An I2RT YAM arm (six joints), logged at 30 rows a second.
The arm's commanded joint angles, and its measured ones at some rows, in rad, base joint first. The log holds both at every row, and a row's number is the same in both.
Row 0, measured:
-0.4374 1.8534 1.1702 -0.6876 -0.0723 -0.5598
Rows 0 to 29, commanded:
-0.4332 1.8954 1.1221 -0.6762 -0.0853 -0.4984
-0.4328 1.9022 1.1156 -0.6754 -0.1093 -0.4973
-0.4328 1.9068 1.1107 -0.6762 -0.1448 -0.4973
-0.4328 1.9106 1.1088 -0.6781 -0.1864 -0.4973
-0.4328 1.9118 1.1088 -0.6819 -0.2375 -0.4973
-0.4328 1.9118 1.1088 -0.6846 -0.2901 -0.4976
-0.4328 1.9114 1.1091 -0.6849 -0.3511 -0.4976
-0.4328 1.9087 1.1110 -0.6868 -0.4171 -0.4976
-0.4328 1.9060 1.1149 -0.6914 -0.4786 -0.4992
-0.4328 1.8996 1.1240 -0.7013 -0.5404 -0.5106
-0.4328 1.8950 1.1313 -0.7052 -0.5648 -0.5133
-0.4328 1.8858 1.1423 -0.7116 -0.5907 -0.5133
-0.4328 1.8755 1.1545 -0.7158 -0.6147 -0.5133
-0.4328 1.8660 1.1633 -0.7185 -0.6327 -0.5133
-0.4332 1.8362 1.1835 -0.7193 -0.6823 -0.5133
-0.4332 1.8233 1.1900 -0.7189 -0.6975 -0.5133
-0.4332 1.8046 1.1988 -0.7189 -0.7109 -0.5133
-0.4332 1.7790 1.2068 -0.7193 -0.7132 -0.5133
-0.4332 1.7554 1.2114 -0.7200 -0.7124 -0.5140
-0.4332 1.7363 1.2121 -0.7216 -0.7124 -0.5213
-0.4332 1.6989 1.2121 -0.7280 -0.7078 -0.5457
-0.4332 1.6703 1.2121 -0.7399 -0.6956 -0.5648
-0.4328 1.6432 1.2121 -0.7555 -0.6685 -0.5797
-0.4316 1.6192 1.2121 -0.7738 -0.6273 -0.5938
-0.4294 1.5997 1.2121 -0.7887 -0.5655 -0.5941
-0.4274 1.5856 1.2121 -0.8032 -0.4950 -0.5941
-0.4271 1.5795 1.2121 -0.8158 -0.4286 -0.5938
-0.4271 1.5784 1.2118 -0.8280 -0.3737 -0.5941
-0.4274 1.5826 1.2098 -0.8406 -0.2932 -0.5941
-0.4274 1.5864 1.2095 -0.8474 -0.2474 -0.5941
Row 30, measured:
-0.4316 1.5776 1.2026 -0.8223 -0.4911 -0.5667
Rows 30 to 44, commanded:
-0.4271 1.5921 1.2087 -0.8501 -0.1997 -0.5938
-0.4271 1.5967 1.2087 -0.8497 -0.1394 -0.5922
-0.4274 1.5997 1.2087 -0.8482 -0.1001 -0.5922
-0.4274 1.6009 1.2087 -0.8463 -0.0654 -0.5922
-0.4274 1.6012 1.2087 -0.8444 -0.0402 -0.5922
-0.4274 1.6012 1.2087 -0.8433 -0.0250 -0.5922
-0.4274 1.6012 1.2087 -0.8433 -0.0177 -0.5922
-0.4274 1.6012 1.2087 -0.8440 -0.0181 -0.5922
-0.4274 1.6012 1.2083 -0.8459 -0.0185 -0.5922
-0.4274 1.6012 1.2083 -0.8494 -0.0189 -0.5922
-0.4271 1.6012 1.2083 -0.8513 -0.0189 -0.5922
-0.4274 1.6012 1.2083 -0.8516 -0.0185 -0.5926
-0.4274 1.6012 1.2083 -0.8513 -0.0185 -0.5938
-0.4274 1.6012 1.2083 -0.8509 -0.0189 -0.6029
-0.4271 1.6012 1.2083 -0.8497 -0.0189 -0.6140
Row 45, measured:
-0.4305 1.5925 1.2037 -0.8501 -0.0528 -0.5831
